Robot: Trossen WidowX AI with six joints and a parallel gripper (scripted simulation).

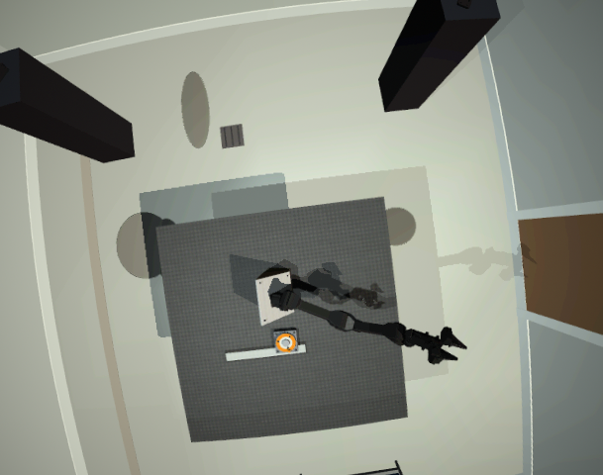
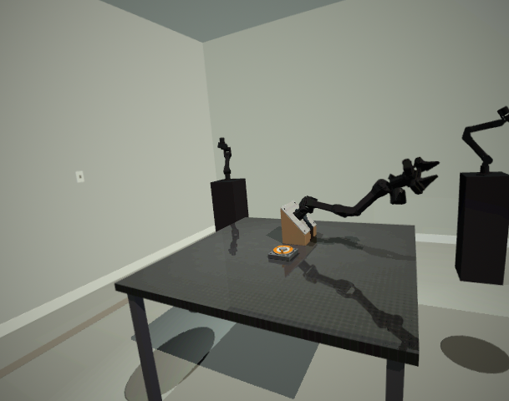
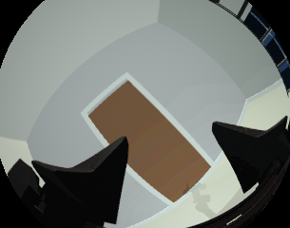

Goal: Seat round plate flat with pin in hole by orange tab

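The round plate lies 710 mm to the right of my gripper tip, 410 mm below it and 40 mm ahead of it. The rest, counted from my gripper tip: base (720 mm to the right, 420 mm below, 20 mm ahead).
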